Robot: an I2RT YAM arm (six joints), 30 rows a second.
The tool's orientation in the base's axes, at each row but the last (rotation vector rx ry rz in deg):
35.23, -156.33, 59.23
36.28, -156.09, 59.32
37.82, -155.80, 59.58
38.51, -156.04, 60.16
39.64, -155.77, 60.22
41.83, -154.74, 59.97
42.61, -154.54, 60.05
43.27, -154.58, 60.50
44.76, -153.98, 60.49
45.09, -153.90, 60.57
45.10, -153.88, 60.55
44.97, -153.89, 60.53
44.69, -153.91, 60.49
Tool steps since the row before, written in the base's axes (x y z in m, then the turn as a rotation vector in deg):
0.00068, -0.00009, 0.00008, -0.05, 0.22, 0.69
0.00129, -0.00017, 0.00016, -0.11, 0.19, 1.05
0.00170, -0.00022, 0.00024, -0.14, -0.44, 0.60
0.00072, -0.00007, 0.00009, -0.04, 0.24, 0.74
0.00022, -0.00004, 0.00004, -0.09, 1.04, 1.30
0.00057, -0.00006, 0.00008, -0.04, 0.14, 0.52
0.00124, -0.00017, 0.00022, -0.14, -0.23, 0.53
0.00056, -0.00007, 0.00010, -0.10, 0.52, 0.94
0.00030, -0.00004, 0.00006, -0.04, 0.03, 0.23
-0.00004, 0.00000, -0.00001, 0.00, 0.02, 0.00
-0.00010, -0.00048, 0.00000, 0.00, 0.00, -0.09
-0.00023, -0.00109, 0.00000, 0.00, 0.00, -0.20
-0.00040, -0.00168, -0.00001, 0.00, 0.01, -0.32
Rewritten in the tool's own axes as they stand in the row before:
-0.00056, -0.00040, 0.00000, 0.17, -0.24, -0.66
-0.00106, -0.00078, 0.00000, 0.34, -0.45, -0.91
-0.00137, -0.00106, -0.00001, 0.45, -0.59, -0.16
-0.00059, -0.00043, 0.00000, 0.16, -0.27, -0.71
-0.00017, -0.00015, 0.00000, 0.08, -0.06, -1.66
-0.00045, -0.00037, 0.00000, 0.14, -0.20, -0.48
-0.00094, -0.00086, -0.00001, 0.38, -0.39, -0.25
-0.00042, -0.00039, 0.00000, 0.17, -0.18, -1.05
-0.00022, -0.00022, 0.00000, 0.09, -0.10, -0.19
0.00003, 0.00003, 0.00001, -0.01, 0.01, -0.01
0.00029, -0.00024, 0.00032, -0.03, 0.05, 0.07
0.00065, -0.00055, 0.00072, -0.06, 0.12, 0.15
0.00103, -0.00082, 0.00111, -0.11, 0.20, 0.23

